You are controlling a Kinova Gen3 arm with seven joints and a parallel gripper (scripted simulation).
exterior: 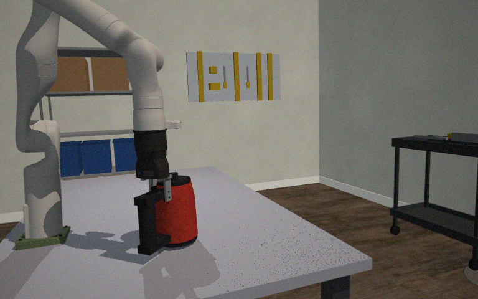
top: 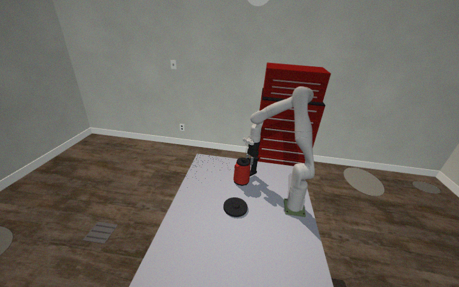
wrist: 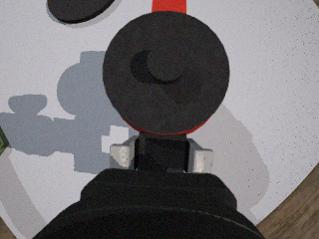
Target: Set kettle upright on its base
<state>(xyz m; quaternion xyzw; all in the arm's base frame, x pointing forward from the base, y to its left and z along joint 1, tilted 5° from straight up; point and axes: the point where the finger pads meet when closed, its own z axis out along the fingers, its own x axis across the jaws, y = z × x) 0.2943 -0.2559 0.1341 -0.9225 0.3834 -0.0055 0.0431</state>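
Now: hand 20 mm short of the red kettle, 20 mm to the right of it and 50 mm above it. From my hand the other things lie so: round black base: 70 mm ahead, 300 mm to the left, 140 mm below.
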